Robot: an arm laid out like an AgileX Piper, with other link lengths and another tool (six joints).
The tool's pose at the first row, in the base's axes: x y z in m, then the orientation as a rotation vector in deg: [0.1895, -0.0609, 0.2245, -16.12, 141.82, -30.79]
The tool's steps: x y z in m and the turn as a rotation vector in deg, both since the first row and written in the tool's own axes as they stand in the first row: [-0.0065, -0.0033, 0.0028, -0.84, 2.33, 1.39]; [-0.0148, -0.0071, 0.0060, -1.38, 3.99, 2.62]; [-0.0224, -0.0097, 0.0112, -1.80, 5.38, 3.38]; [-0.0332, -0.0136, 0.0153, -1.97, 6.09, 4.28]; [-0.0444, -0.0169, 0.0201, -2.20, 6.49, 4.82]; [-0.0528, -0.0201, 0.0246, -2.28, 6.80, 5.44]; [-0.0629, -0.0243, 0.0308, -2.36, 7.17, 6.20]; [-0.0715, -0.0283, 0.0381, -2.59, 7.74, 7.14]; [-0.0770, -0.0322, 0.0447, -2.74, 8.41, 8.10]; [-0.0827, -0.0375, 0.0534, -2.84, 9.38, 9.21]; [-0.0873, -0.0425, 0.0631, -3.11, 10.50, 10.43]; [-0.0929, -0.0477, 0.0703, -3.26, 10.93, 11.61]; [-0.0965, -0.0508, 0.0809, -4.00, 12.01, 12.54]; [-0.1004, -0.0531, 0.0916, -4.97, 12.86, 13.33]
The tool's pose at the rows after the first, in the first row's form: [0.1966, -0.0627, 0.2271, -14.22, 144.36, -29.79]; [0.2055, -0.0645, 0.2305, -12.51, 146.13, -29.02]; [0.2149, -0.0661, 0.2316, -11.40, 147.59, -28.52]; [0.2263, -0.0675, 0.2356, -10.15, 148.31, -28.10]; [0.2384, -0.0684, 0.2391, -9.45, 148.75, -27.68]; [0.2481, -0.0700, 0.2413, -8.62, 149.05, -27.38]; [0.2602, -0.0726, 0.2435, -7.58, 149.39, -27.04]; [0.2717, -0.0757, 0.2441, -6.33, 149.96, -26.48]; [0.2803, -0.0796, 0.2436, -4.98, 150.59, -26.03]; [0.2904, -0.0853, 0.2423, -3.33, 151.46, -25.64]; [0.3002, -0.0913, 0.2395, -1.56, 152.50, -25.02]; [0.3094, -0.0965, 0.2392, 0.03, 152.84, -24.40]; [0.3187, -0.1014, 0.2344, 1.25, 153.99, -23.27]; [0.3283, -0.1056, 0.2294, 2.14, 155.01, -21.86]
